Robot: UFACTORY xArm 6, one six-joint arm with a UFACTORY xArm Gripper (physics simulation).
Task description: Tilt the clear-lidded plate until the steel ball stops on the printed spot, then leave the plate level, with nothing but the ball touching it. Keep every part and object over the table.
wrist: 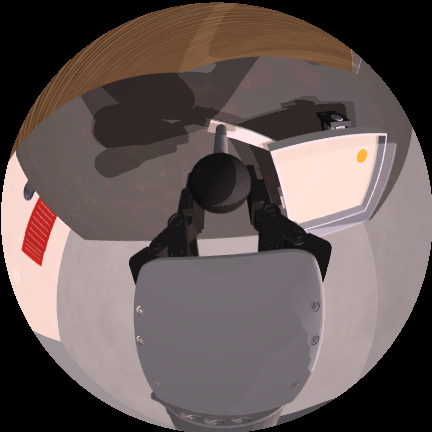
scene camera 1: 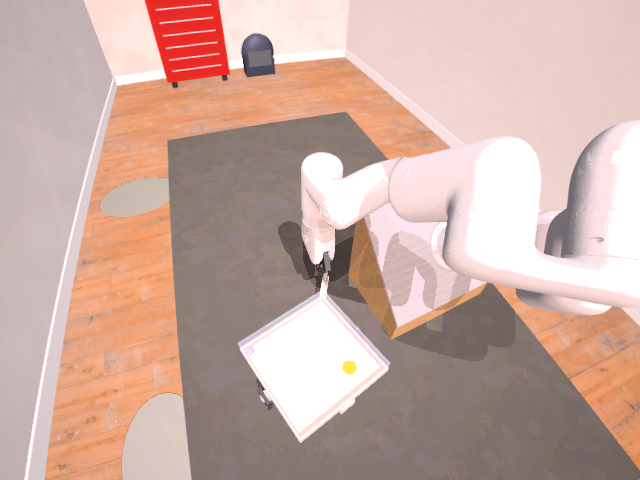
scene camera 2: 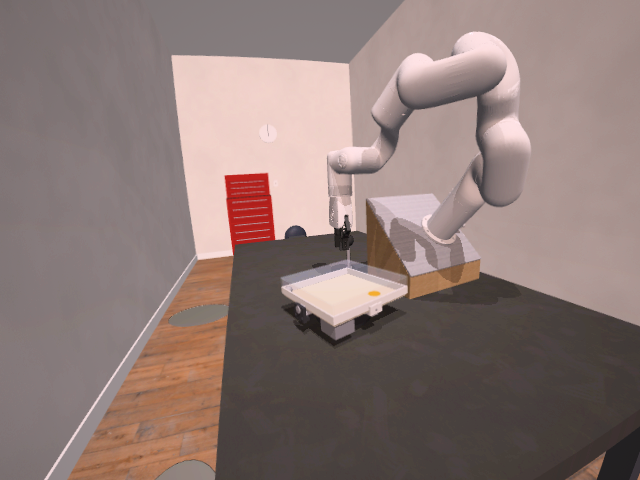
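Note:
The square white plate (scene camera 1: 305, 377) (scene camera 2: 330, 297) (wrist: 320, 185) has a clear lid and sits on a grey block (scene camera 2: 337, 329). I cannot tell whether it is exactly level. The small pale ball (scene camera 1: 249, 350) (scene camera 2: 290, 289) lies in the plate's left corner in scene camera 1, well away from the yellow spot (scene camera 1: 349, 367) (scene camera 2: 374, 293) (wrist: 361, 155) near the right corner. My gripper (scene camera 1: 323, 267) (scene camera 2: 343, 241) (wrist: 222, 180) is shut on a black knob (wrist: 220, 177). The knob tops a thin post (scene camera 2: 348, 257) (wrist: 221, 140) on the arm at the plate's far corner.
The robot's sloped wooden base (scene camera 1: 369, 279) (scene camera 2: 387, 253) (wrist: 150, 50) stands right of the plate. Black fittings (scene camera 1: 264, 395) (scene camera 2: 300, 312) and a small white block (scene camera 1: 346, 406) (scene camera 2: 375, 308) sit beside or under the plate's sides. The dark table's (scene camera 1: 217, 206) (scene camera 2: 413, 387) left edge is nearest the ball's corner.

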